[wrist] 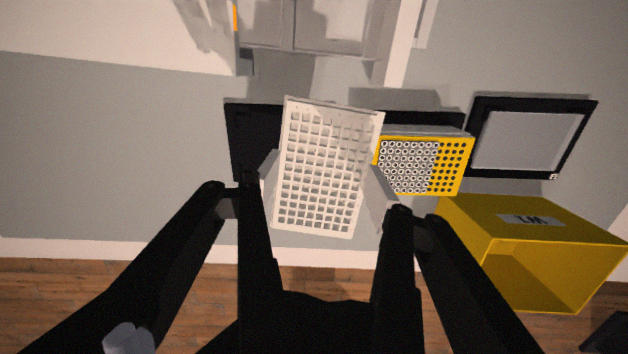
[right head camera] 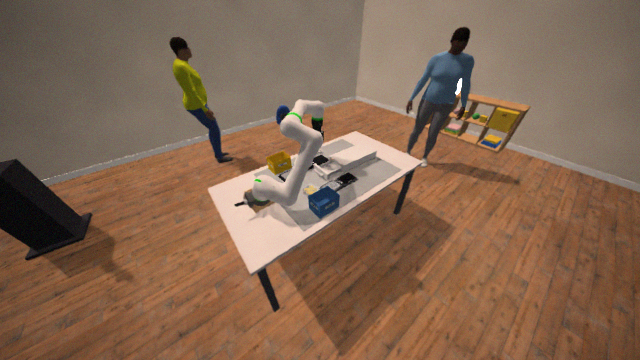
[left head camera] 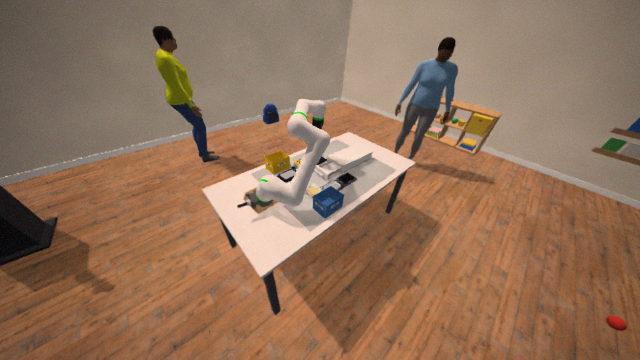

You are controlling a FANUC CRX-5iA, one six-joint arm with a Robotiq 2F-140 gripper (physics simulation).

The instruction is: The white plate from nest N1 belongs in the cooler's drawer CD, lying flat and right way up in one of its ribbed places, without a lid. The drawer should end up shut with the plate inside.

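Pixels of known places: gripper, between the fingertips: (wrist: 323,171); arm's base, origin of its link: (right head camera: 260,196) (left head camera: 263,196).
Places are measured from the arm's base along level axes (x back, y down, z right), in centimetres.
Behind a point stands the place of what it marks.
Observation:
My gripper (wrist: 323,171) {x -62.6, y -8.1, z -20.9 cm} (right head camera: 320,135) is shut on a white plate (wrist: 322,167) {x -62.7, y -8.2, z -20.5 cm}, one finger against each long side. The plate's grid of square wells faces the wrist camera. It is held above the table, over part of a black nest (wrist: 252,135) {x -72.2, y 6.2, z -22.5 cm}. The cooler (wrist: 110,30) {x -84.0, y -1.0, z -11.9 cm} is a low white box at upper left in the wrist view. Its drawer (wrist: 398,45) {x -55.9, y 0.3, z -9.4 cm} (left head camera: 327,171) {x -63.4, y 6.1, z -2.9 cm} (right head camera: 327,171) {x -62.7, y 6.0, z -3.2 cm} is pulled out; part of its inside with a dividing rib shows at the top of the wrist view, apart from the plate. In the left head view the arm hides my fingertips.
A yellow rack (wrist: 425,165) {x -49.0, y -0.3, z -21.8 cm} of tubes stands close beside the right finger. A black frame with a grey pad (wrist: 525,140) {x -32.6, y 5.4, z -18.2 cm} and a yellow bin (wrist: 530,215) {x -30.2, y 1.2, z -28.1 cm} (left head camera: 277,162) {x -27.7, y -3.3, z -27.9 cm} (right head camera: 279,162) {x -28.8, y -3.2, z -28.0 cm} are further right. A blue bin (left head camera: 328,202) {x -38.8, y 6.9, z 26.8 cm} (right head camera: 324,201) {x -38.8, y 6.9, z 25.4 cm} stands near the table's front edge. Two people stand behind the table.

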